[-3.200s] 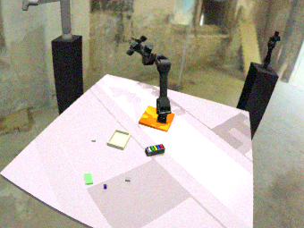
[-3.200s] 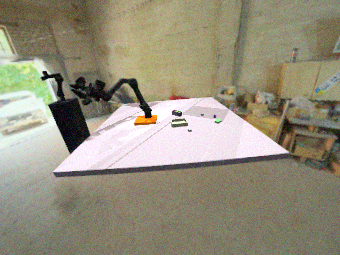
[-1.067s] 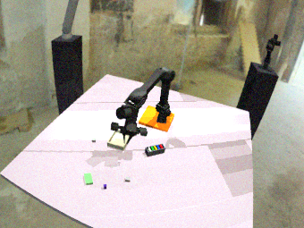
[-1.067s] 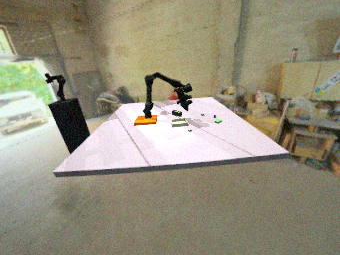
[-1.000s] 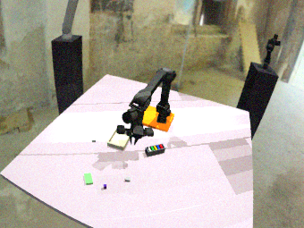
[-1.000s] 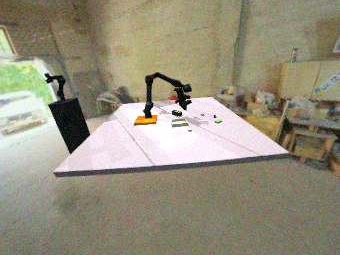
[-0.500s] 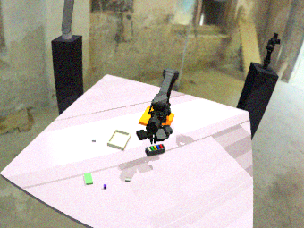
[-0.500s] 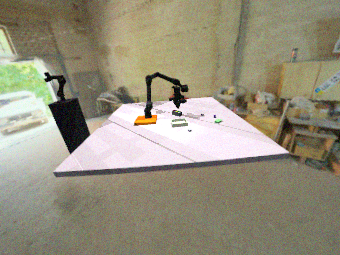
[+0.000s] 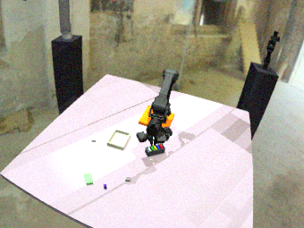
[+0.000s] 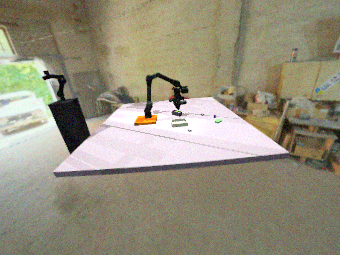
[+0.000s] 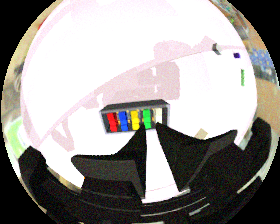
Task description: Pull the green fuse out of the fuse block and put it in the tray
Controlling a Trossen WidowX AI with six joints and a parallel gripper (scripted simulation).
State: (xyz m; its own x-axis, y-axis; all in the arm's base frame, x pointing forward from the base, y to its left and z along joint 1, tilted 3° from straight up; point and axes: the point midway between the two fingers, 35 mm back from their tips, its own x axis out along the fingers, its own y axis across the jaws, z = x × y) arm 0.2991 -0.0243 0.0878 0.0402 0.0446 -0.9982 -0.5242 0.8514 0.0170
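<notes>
The green fuse lies 40 mm below my gripper tip. The rest, counted from my gripper tip: beige tray: 200 mm to the right, 60 mm below, 50 mm behind.
</notes>
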